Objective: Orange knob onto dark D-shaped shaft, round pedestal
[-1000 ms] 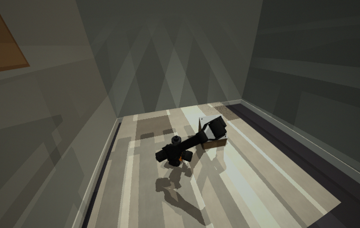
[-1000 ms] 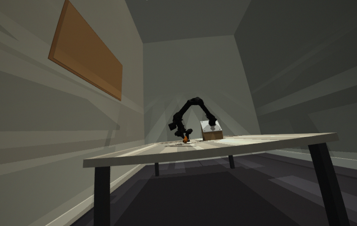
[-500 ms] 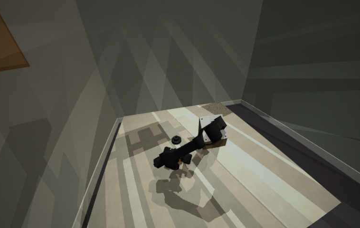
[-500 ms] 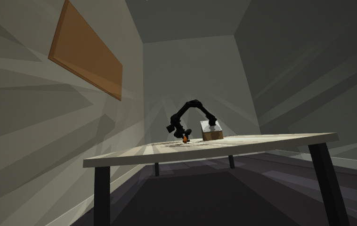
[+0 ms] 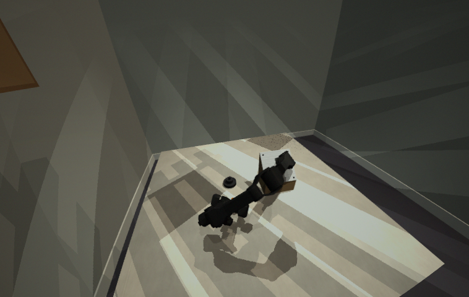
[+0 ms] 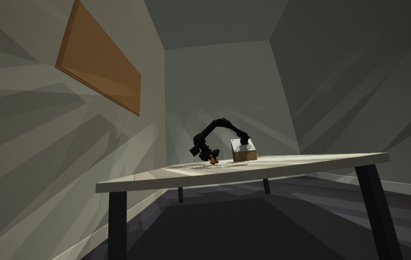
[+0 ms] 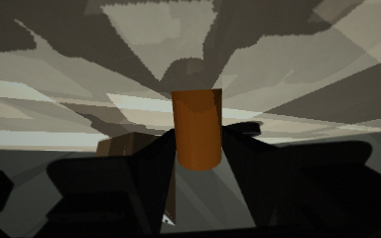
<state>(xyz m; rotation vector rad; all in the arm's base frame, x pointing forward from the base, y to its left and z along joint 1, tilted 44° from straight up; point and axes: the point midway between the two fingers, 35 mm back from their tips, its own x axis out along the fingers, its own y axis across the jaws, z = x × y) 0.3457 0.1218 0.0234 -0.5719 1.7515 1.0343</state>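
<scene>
The dark round pedestal lies 180 mm to the right of my gripper tip, 20 mm behind it and 10 mm below it. The rest, counted from my gripper tip: orange knob (10 mm to the left, 10 mm ahead).
</scene>
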